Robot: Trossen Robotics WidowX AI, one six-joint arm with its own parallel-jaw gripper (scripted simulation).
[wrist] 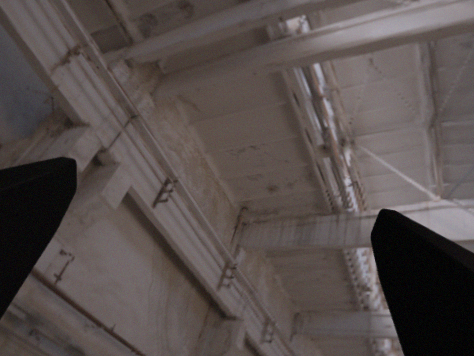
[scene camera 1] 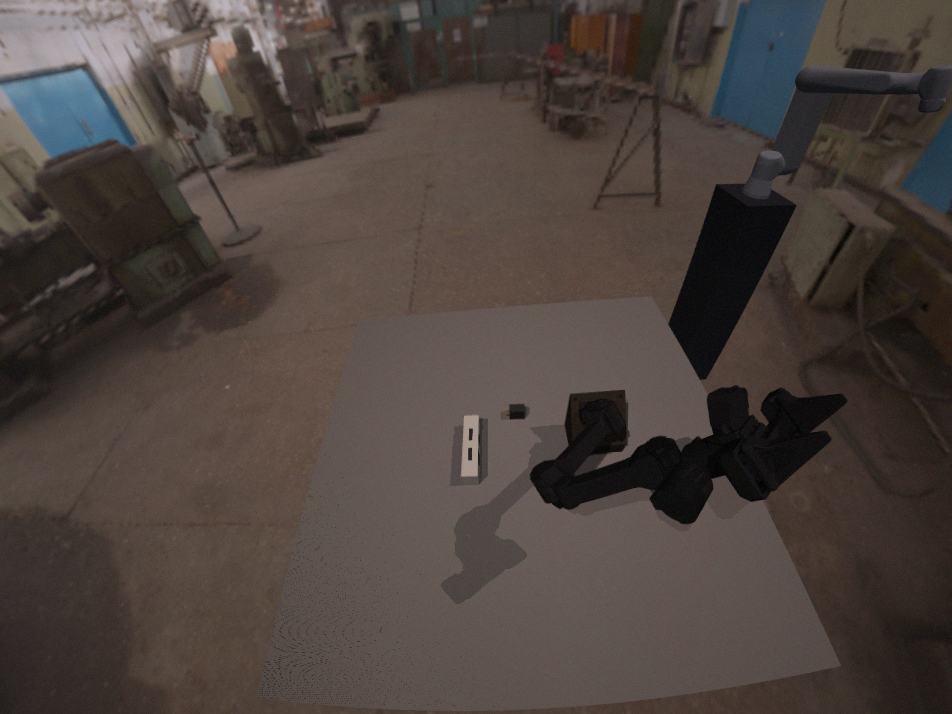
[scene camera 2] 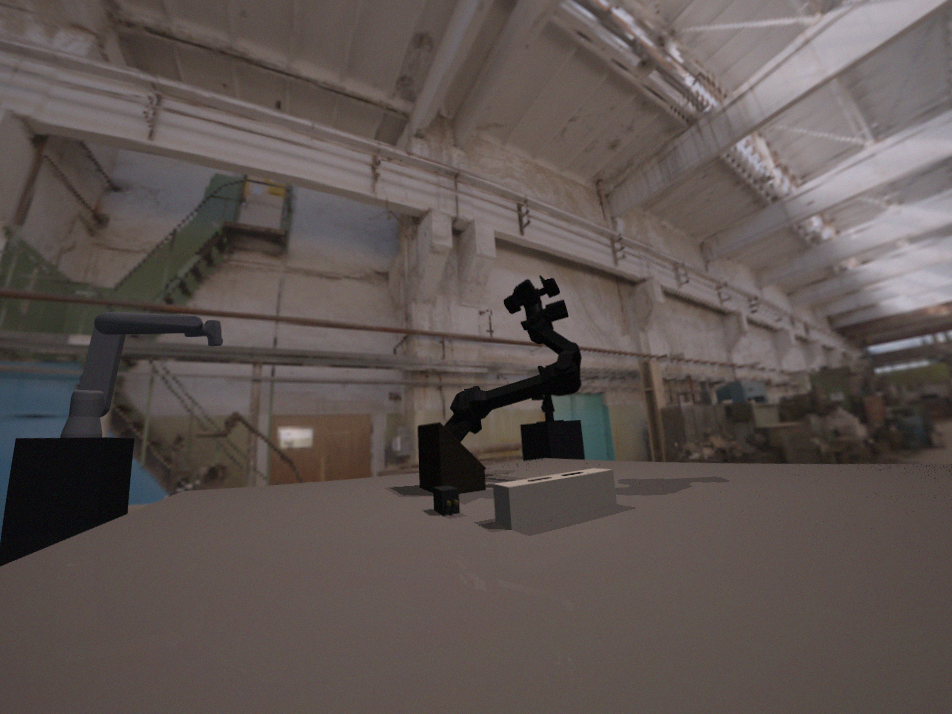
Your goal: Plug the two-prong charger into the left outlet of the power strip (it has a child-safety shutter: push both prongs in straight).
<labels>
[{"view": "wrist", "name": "my gripper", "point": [229, 199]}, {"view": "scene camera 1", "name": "my gripper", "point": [837, 415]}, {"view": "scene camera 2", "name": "my gripper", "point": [528, 281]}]
</labels>
